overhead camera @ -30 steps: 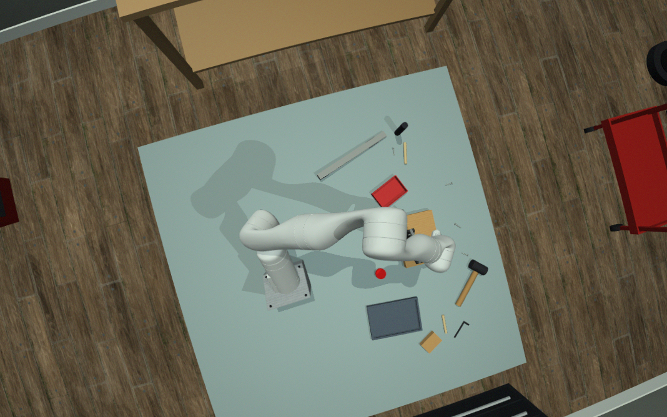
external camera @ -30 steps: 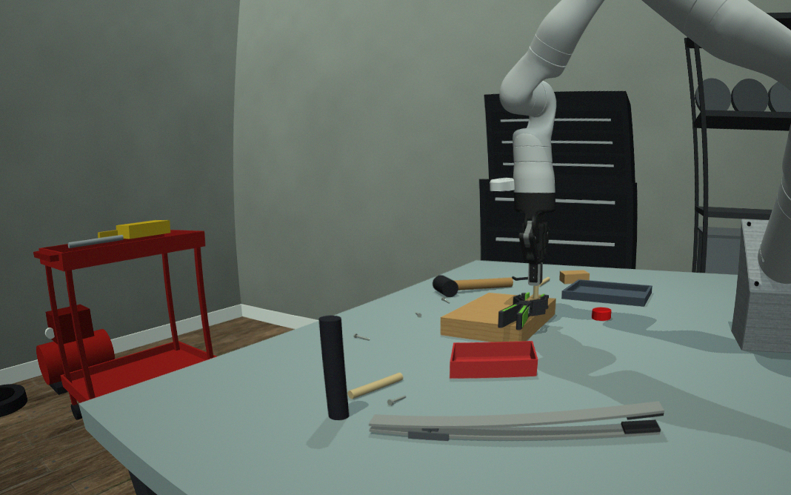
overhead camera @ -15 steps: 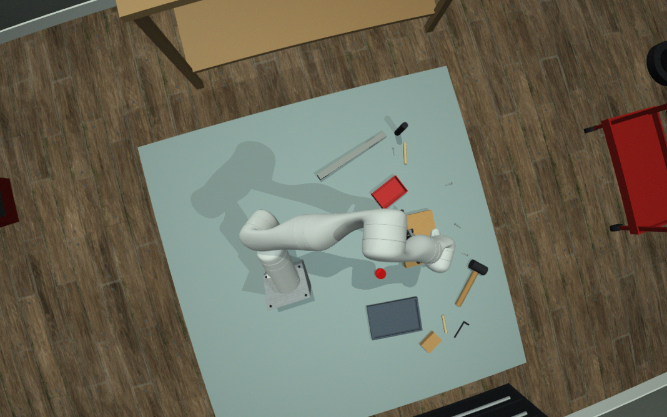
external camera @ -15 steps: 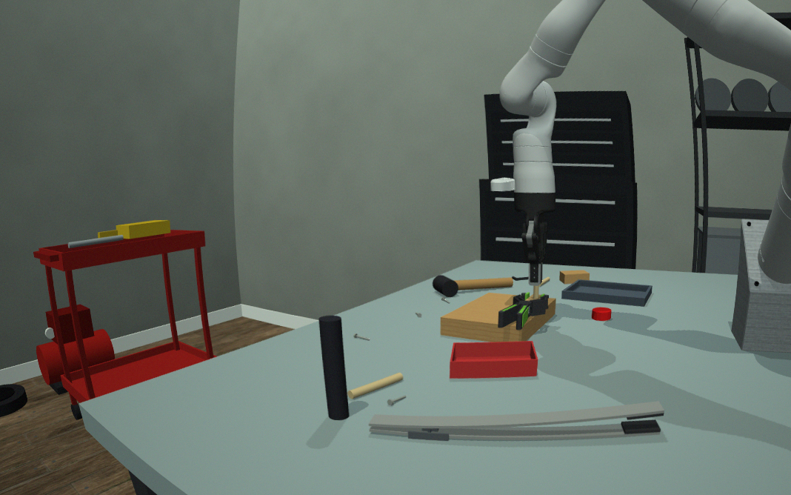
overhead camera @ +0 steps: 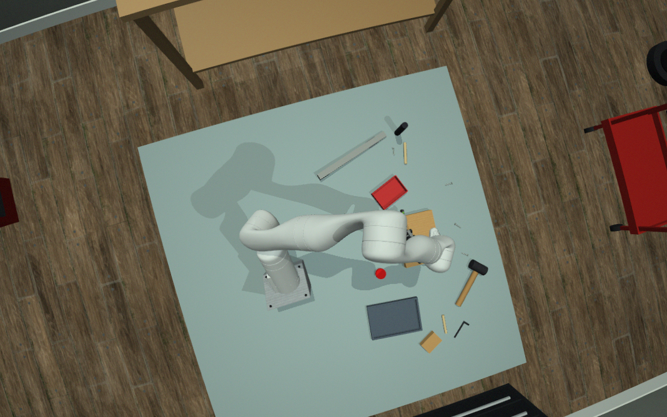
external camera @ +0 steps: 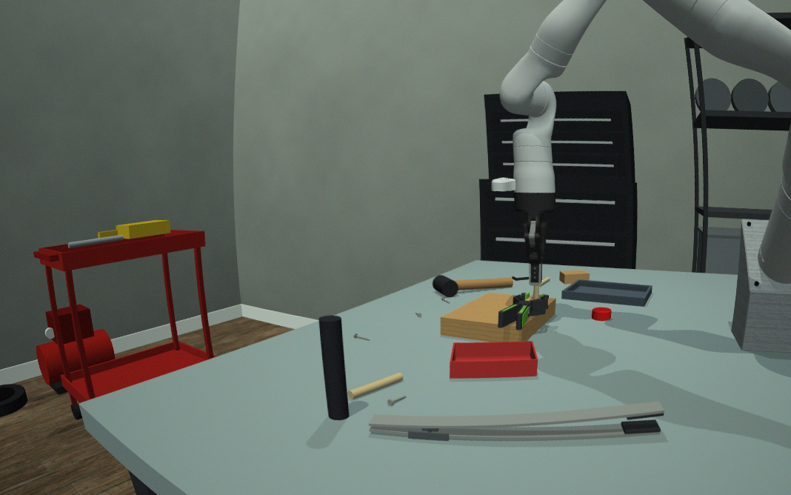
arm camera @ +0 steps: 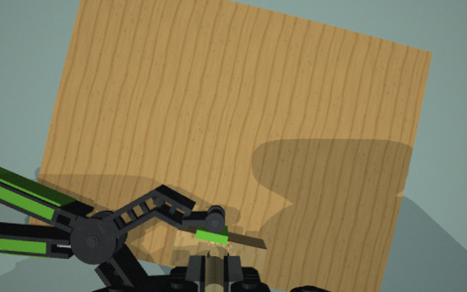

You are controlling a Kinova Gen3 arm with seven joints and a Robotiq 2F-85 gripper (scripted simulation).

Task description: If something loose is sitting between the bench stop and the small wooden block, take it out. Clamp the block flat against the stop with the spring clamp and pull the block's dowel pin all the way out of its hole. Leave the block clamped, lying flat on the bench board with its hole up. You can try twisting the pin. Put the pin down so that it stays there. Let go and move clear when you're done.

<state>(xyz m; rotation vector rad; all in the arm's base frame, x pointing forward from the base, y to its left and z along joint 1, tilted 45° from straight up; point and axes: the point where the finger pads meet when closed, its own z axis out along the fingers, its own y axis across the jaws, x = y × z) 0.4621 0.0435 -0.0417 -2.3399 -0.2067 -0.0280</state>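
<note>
Right now the dowel pin is 20 mm below my hand. The rest, counted from my hand: red puck (120 mm behind, 90 mm to the right, 90 mm below); then small wooden block (60 mm below); then wooden bench board (70 mm below, 60 mm ahead).
</note>
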